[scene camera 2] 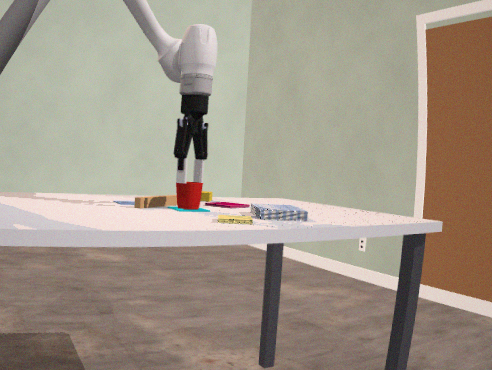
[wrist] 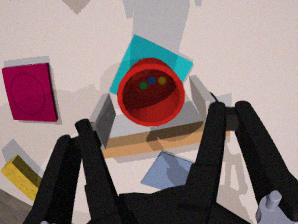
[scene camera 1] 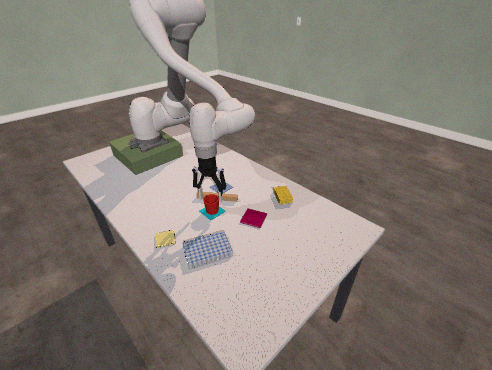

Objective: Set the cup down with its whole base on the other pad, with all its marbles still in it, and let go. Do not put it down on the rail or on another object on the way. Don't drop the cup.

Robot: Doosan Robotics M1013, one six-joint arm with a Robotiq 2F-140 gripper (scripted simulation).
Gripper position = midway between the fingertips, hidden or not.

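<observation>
You'd find my gripper (scene camera 2: 189, 183) here, and it's visible in scene camera 1 (scene camera 1: 211, 199) and in the wrist view (wrist: 151, 95) too. I can also see a wooden rail (wrist: 187, 134), plus a red cup (wrist: 158, 104).
</observation>
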